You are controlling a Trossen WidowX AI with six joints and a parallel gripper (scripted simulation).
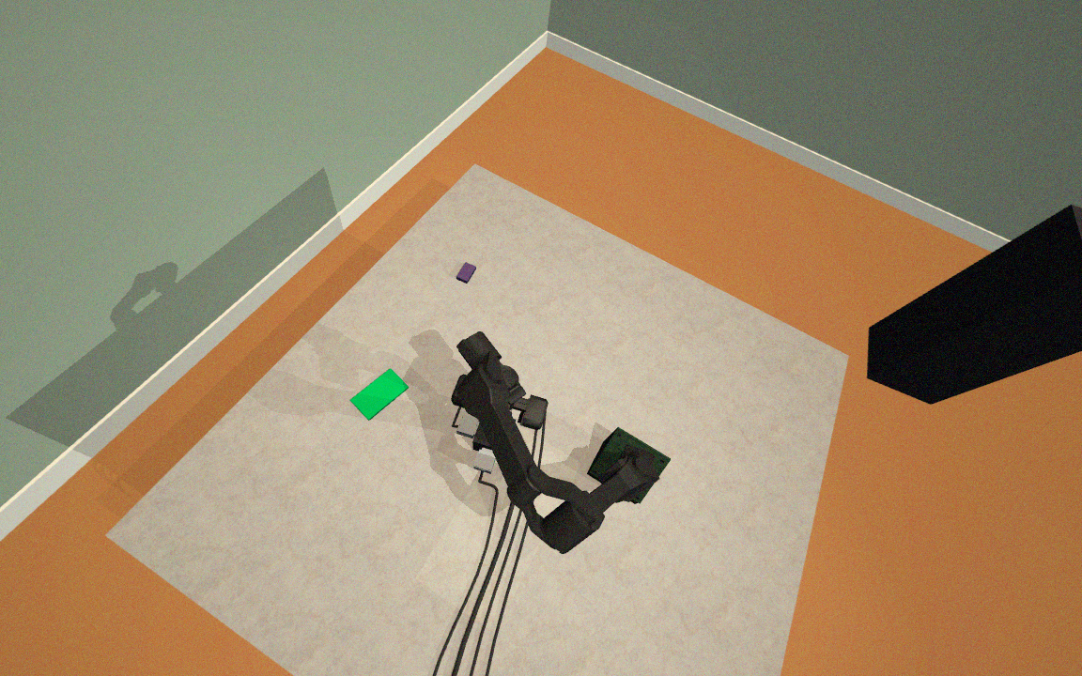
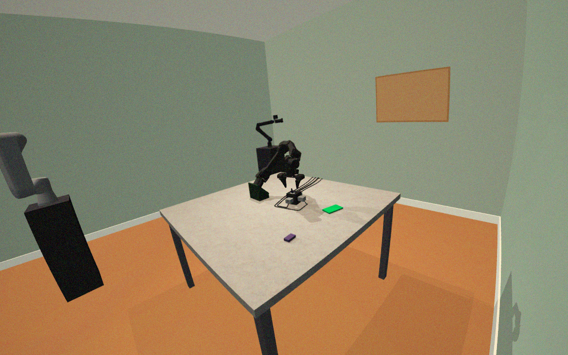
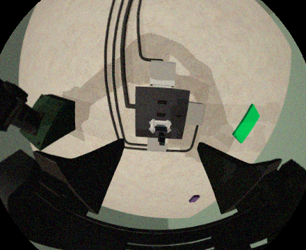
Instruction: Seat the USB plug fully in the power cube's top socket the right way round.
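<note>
Right now my gripper tip is 2 cm above the thin USB plug. The rest, counted from my gripper tip: small purple block (27 cm ahead, 37 cm to the right, 11 cm below); green flat card (29 cm ahead, 4 cm to the left, 11 cm below).
</note>
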